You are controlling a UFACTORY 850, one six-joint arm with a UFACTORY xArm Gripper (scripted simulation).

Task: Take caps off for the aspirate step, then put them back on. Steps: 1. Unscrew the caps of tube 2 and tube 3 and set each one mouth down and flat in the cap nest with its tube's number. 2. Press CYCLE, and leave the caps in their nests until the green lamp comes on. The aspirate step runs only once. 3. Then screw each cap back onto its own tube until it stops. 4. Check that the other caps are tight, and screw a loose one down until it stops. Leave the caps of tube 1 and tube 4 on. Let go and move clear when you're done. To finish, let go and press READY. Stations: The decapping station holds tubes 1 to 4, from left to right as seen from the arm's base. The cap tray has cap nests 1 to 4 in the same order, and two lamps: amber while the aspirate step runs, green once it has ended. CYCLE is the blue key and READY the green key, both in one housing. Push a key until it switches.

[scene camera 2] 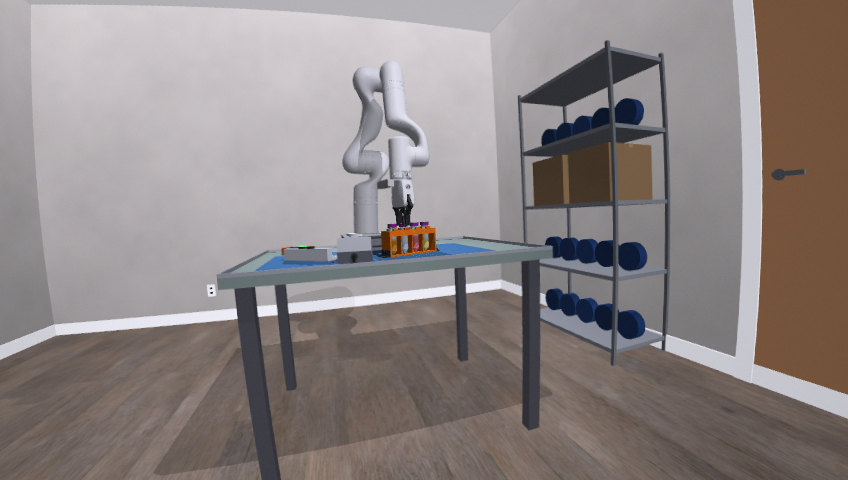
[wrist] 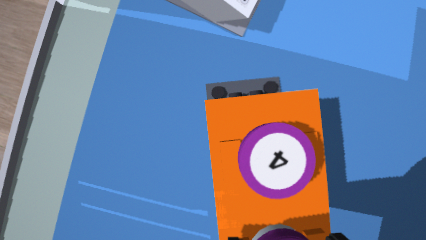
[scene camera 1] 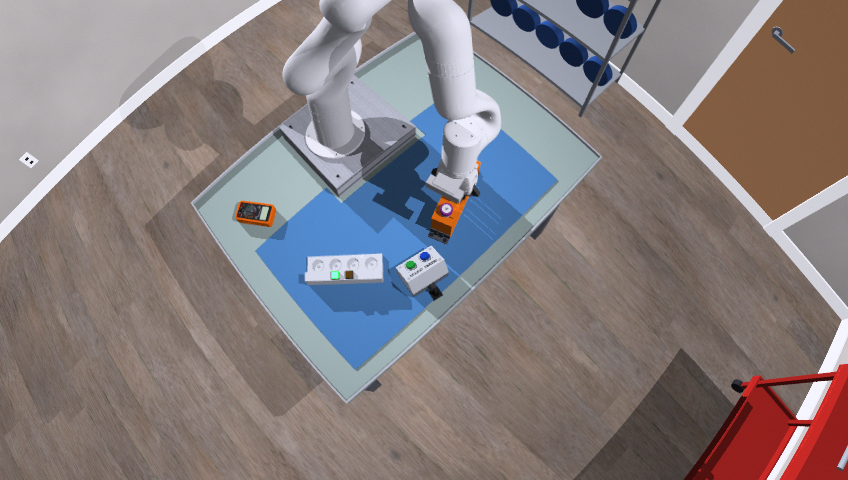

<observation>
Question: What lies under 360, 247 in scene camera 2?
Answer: A grey key housing.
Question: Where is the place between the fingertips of my gripper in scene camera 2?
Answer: At 403, 225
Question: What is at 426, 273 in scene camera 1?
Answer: A grey key housing.
</observation>
